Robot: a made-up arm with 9 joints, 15 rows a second.
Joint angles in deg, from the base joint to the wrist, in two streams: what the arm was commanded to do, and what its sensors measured. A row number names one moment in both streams.
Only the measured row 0 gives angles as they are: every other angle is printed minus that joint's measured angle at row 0.
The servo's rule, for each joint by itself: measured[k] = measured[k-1] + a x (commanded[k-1-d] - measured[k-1]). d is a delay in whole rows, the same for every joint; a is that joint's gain. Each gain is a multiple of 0.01, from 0.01 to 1. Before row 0 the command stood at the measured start. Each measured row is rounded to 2 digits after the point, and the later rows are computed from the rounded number. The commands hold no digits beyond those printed.
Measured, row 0: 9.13 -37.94 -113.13 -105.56 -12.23 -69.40 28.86 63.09 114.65
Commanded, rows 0 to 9: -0.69 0.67 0.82 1.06 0.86 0.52 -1.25 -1.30 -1.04; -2.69 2.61 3.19 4.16 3.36 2.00 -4.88 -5.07 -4.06; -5.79 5.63 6.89 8.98 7.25 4.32 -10.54 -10.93 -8.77; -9.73 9.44 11.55 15.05 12.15 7.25 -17.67 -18.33 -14.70; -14.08 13.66 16.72 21.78 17.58 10.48 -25.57 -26.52 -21.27; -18.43 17.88 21.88 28.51 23.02 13.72 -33.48 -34.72 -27.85; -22.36 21.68 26.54 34.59 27.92 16.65 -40.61 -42.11 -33.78; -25.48 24.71 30.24 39.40 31.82 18.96 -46.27 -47.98 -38.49; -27.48 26.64 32.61 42.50 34.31 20.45 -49.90 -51.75 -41.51; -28.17 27.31 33.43 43.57 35.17 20.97 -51.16 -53.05 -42.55
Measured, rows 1 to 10: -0.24 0.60 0.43 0.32 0.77 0.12 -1.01 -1.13 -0.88; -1.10 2.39 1.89 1.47 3.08 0.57 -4.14 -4.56 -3.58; -2.74 5.27 4.54 3.72 6.79 1.47 -9.32 -10.10 -7.99; -5.19 8.98 8.26 7.12 11.56 2.86 -16.08 -17.26 -13.69; -8.30 13.15 12.74 11.52 16.92 4.69 -23.77 -25.32 -20.13; -11.85 17.36 17.58 16.62 22.35 6.86 -31.64 -33.50 -26.69; -15.53 21.20 22.33 22.01 27.31 9.21 -38.91 -40.99 -32.72; -19.01 24.32 26.52 27.23 31.32 11.55 -44.87 -47.07 -37.62; -21.97 26.38 29.75 31.81 33.98 13.69 -48.94 -51.14 -40.93; -24.14 27.21 31.70 35.34 35.04 15.44 -50.74 -52.80 -42.31
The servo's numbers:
d 0
a 0.35 0.89 0.53 0.30 0.89 0.24 0.81 0.87 0.85

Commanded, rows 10 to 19: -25.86 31.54 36.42 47.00 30.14 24.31 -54.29 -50.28 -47.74; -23.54 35.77 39.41 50.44 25.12 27.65 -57.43 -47.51 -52.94; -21.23 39.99 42.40 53.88 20.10 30.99 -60.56 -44.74 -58.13; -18.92 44.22 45.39 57.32 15.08 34.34 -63.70 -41.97 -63.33; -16.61 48.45 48.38 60.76 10.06 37.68 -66.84 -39.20 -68.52; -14.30 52.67 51.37 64.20 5.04 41.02 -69.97 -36.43 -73.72; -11.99 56.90 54.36 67.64 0.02 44.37 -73.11 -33.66 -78.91; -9.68 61.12 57.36 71.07 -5.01 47.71 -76.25 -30.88 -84.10; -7.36 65.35 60.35 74.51 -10.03 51.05 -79.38 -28.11 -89.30; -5.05 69.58 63.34 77.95 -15.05 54.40 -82.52 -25.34 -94.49
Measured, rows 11 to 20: -24.74 31.06 34.20 38.84 30.68 17.57 -53.62 -50.61 -46.93; -24.32 35.25 36.96 42.32 25.73 19.99 -56.71 -47.91 -52.04; -23.24 39.47 39.84 45.79 20.72 22.63 -59.83 -45.15 -57.22; -21.73 43.70 42.78 49.25 15.70 25.44 -62.96 -42.38 -62.41; -19.94 47.93 45.75 52.70 10.68 28.38 -66.10 -39.61 -67.60; -17.97 52.15 48.73 56.15 5.66 31.41 -69.23 -36.84 -72.80; -15.88 56.38 51.71 59.60 0.64 34.52 -72.37 -34.07 -77.99; -13.71 60.60 54.70 63.04 -4.39 37.69 -75.51 -31.29 -83.18; -11.49 64.83 57.69 66.48 -9.41 40.90 -78.64 -28.52 -88.38; -9.24 69.06 60.68 69.92 -14.43 44.14 -81.78 -25.75 -93.57
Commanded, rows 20 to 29: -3.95 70.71 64.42 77.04 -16.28 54.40 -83.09 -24.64 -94.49; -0.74 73.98 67.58 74.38 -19.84 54.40 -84.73 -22.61 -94.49; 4.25 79.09 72.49 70.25 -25.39 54.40 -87.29 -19.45 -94.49; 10.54 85.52 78.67 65.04 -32.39 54.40 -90.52 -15.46 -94.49; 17.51 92.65 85.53 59.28 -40.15 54.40 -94.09 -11.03 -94.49; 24.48 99.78 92.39 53.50 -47.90 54.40 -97.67 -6.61 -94.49; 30.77 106.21 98.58 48.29 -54.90 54.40 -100.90 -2.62 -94.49; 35.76 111.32 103.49 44.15 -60.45 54.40 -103.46 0.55 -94.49; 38.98 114.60 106.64 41.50 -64.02 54.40 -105.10 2.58 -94.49; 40.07 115.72 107.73 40.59 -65.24 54.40 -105.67 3.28 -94.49
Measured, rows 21 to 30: -7.39 70.53 62.66 72.06 -16.08 46.60 -82.84 -24.78 -94.35; -5.06 73.60 65.27 72.76 -19.43 48.47 -84.37 -22.89 -94.47; -1.80 78.49 69.10 72.01 -24.73 49.89 -86.74 -19.90 -94.49; 2.52 84.75 74.17 69.92 -31.55 50.97 -89.80 -16.04 -94.49; 7.77 91.78 80.19 66.73 -39.20 51.79 -93.27 -11.68 -94.49; 13.62 98.90 86.66 62.76 -46.94 52.42 -96.83 -7.27 -94.49; 19.62 105.41 92.98 58.42 -54.02 52.90 -100.13 -3.22 -94.49; 25.27 110.67 98.55 54.14 -59.74 53.26 -102.83 0.06 -94.49; 30.07 114.17 102.84 50.35 -63.55 53.53 -104.67 2.25 -94.49; 33.57 115.55 105.43 47.42 -65.05 53.74 -105.48 3.15 -94.49
